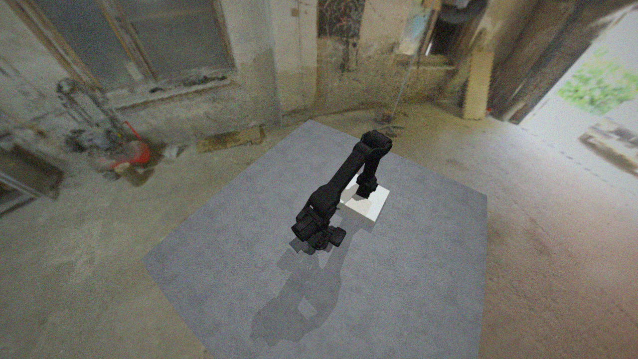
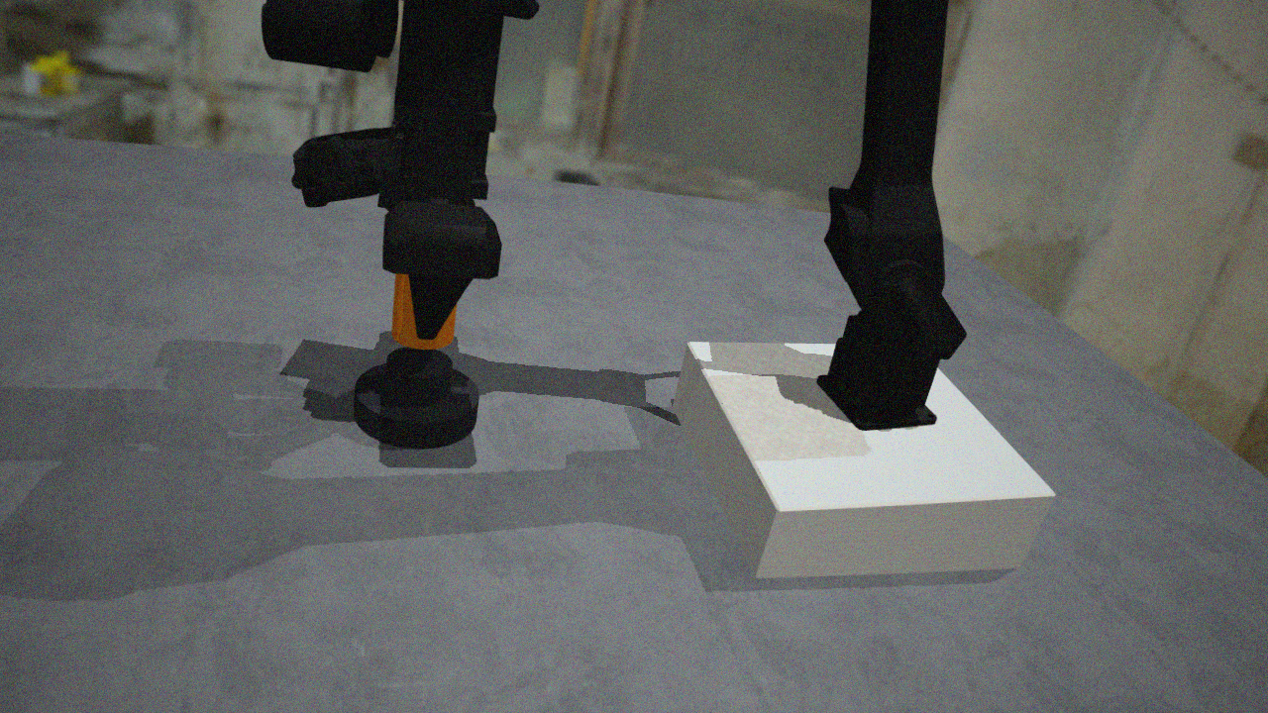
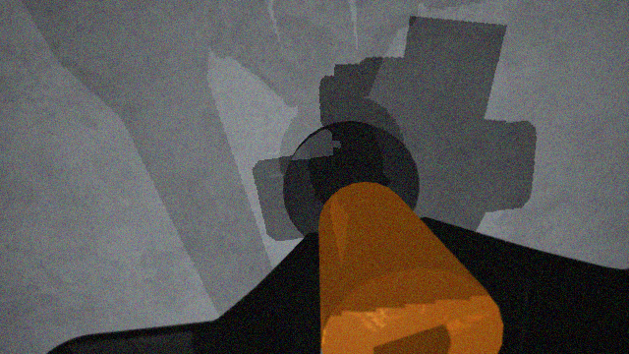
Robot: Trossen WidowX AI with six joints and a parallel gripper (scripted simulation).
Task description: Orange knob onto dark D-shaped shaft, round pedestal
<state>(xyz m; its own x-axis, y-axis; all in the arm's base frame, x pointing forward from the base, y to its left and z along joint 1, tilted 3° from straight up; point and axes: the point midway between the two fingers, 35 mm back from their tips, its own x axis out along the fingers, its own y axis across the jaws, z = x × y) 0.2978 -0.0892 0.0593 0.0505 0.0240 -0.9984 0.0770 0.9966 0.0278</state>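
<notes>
Right now the orange knob is 20 mm above my gripper tip. Round my gripper tip: short shaft (40 mm below).
</notes>
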